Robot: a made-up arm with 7 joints.
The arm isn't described. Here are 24 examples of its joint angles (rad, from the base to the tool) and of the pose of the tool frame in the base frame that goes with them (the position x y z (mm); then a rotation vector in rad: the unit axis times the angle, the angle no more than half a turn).
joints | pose
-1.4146 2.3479 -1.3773 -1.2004 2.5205 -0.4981 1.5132 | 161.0 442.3 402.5 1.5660 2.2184 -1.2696
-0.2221 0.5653 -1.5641 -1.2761 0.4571 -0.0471 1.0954 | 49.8 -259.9 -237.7 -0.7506 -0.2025 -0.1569
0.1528 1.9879 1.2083 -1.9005 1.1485 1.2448 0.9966 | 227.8 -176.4 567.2 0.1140 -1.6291 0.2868
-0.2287 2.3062 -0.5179 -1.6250 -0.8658 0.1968 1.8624 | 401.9 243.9 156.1 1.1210 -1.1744 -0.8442
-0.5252 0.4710 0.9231 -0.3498 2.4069 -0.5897 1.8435 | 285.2 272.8 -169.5 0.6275 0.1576 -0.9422
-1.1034 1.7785 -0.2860 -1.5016 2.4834 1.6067 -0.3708 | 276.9 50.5 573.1 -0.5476 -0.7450 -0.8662
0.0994 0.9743 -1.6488 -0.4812 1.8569 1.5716 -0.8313 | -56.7 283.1 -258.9 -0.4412 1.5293 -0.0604
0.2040 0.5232 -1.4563 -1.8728 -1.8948 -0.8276 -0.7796 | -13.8 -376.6 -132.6 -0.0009 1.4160 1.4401
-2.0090 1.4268 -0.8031 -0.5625 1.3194 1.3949 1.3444 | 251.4 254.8 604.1 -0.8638 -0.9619 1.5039
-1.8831 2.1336 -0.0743 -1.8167 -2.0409 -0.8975 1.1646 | -112.1 -18.2 627.0 2.8906 -0.5038 -0.6920
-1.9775 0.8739 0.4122 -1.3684 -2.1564 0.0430 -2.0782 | -58.3 122.0 667.7 2.0807 1.7644 0.2959
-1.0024 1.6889 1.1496 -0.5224 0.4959 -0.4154 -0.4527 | -22.2 438.2 530.3 -1.5602 2.3641 -1.2212
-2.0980 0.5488 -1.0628 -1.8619 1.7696 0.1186 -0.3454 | -87.0 -429.6 263.3 -1.0083 -1.6069 -1.9940
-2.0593 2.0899 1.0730 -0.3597 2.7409 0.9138 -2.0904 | -241.3 486.1 297.3 -0.3843 1.9074 -0.3913
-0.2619 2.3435 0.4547 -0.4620 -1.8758 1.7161 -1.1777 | 41.2 359.1 607.9 1.0940 2.3561 1.6854
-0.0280 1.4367 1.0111 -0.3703 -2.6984 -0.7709 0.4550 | 44.5 546.3 179.2 0.9044 0.5577 -1.2311
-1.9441 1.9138 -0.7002 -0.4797 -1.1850 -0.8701 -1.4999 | 63.2 487.0 491.9 -2.2483 -1.1765 1.5920
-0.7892 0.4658 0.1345 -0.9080 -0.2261 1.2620 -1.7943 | 482.0 42.8 152.7 0.8109 0.2103 -1.6201
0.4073 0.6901 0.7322 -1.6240 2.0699 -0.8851 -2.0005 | 329.3 379.2 158.0 1.6721 -1.0435 0.7071
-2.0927 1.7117 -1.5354 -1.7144 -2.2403 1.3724 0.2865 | 407.7 -23.5 422.1 -1.9313 0.4557 -0.3297
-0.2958 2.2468 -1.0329 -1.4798 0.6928 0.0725 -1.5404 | 263.3 384.7 59.8 1.3224 0.6045 -2.1985
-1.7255 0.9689 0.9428 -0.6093 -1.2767 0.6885 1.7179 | 244.6 321.8 552.9 -0.2751 -2.0975 1.9788
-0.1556 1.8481 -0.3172 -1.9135 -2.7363 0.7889 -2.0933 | 417.6 58.6 136.5 -0.6771 -1.4759 -1.0160
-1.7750 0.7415 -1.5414 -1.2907 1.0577 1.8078 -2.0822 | 334.6 -289.5 155.9 0.7897 1.0986 -2.6392
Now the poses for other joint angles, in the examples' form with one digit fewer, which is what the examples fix.
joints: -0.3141 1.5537 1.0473 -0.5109 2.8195 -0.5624 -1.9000
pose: 88 525 399 0.831 -1.731 1.759
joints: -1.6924 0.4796 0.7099 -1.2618 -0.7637 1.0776 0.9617
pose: 174 120 659 -0.311 -1.907 1.397
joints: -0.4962 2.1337 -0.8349 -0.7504 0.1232 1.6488 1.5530
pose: 221 497 342 2.404 -0.849 1.655
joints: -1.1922 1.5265 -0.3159 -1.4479 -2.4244 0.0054 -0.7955
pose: 336 85 546 -1.838 -1.555 0.461
